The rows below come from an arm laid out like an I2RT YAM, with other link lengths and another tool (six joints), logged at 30 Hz.
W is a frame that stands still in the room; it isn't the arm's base.
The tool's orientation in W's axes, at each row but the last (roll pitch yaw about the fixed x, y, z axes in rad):
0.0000, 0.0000, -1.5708
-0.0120, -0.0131, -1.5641
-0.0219, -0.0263, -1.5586
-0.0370, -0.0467, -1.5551
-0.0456, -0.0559, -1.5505
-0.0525, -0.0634, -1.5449
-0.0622, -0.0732, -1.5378
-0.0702, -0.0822, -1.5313
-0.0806, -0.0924, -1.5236
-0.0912, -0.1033, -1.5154
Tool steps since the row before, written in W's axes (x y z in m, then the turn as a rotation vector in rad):
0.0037, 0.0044, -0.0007, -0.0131, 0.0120, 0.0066
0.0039, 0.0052, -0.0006, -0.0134, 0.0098, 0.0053
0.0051, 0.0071, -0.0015, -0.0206, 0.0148, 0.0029
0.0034, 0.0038, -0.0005, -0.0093, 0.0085, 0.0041
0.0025, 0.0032, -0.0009, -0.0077, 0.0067, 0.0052
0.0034, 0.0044, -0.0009, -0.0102, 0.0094, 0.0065
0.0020, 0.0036, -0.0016, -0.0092, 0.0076, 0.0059
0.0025, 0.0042, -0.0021, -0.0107, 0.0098, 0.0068
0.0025, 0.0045, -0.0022, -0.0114, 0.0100, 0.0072
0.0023, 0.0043, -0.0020, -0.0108, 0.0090, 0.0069
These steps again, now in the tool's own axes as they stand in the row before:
-0.0044, 0.0037, -0.0007, -0.0120, -0.0131, 0.0066
-0.0052, 0.0039, -0.0005, -0.0098, -0.0134, 0.0053
-0.0071, 0.0052, -0.0012, -0.0150, -0.0205, 0.0028
-0.0038, 0.0035, -0.0002, -0.0084, -0.0093, 0.0042
-0.0032, 0.0026, -0.0006, -0.0066, -0.0078, 0.0052
-0.0044, 0.0035, -0.0004, -0.0092, -0.0103, 0.0066
-0.0036, 0.0022, -0.0012, -0.0074, -0.0093, 0.0059
-0.0043, 0.0028, -0.0016, -0.0096, -0.0108, 0.0069
-0.0046, 0.0028, -0.0016, -0.0098, -0.0115, 0.0072
-0.0044, 0.0027, -0.0013, -0.0088, -0.0110, 0.0069

